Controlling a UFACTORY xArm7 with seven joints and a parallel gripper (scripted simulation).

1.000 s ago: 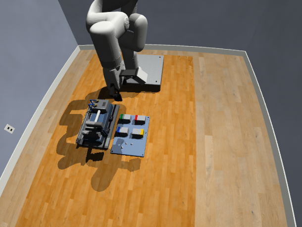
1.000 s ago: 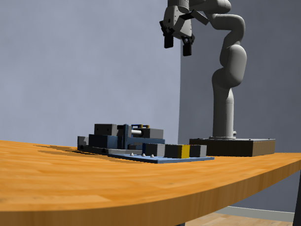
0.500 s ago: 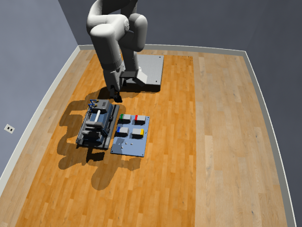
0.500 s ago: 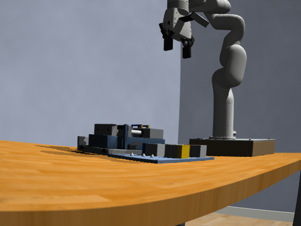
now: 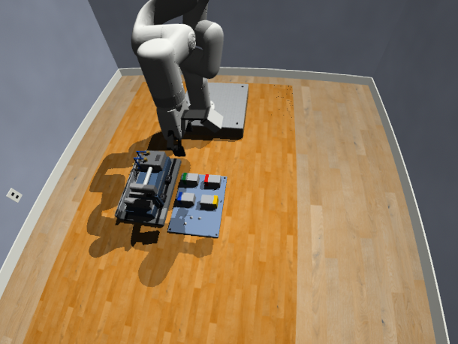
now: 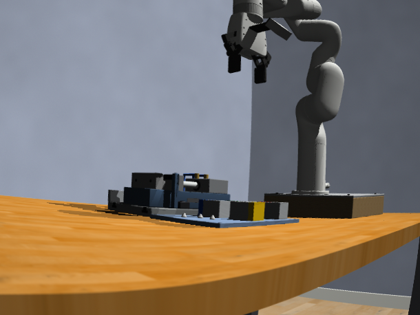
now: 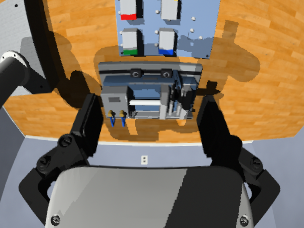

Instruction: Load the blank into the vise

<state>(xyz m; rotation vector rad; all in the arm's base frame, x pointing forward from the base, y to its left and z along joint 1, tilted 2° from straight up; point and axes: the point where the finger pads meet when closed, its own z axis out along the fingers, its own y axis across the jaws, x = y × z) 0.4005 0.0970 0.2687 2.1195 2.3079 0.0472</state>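
Now: the yellow-ended blank 40 mm ahead of my hand, 50 mm to the left of it and 300 mm below it. From my hand the other things lie so: blue-ended blank 40 mm ahead, 40 mm to the right, 300 mm below; then red-ended blank 50 mm behind, 40 mm to the left, 300 mm below; then green-ended blank 50 mm behind, 50 mm to the right, 300 mm below.
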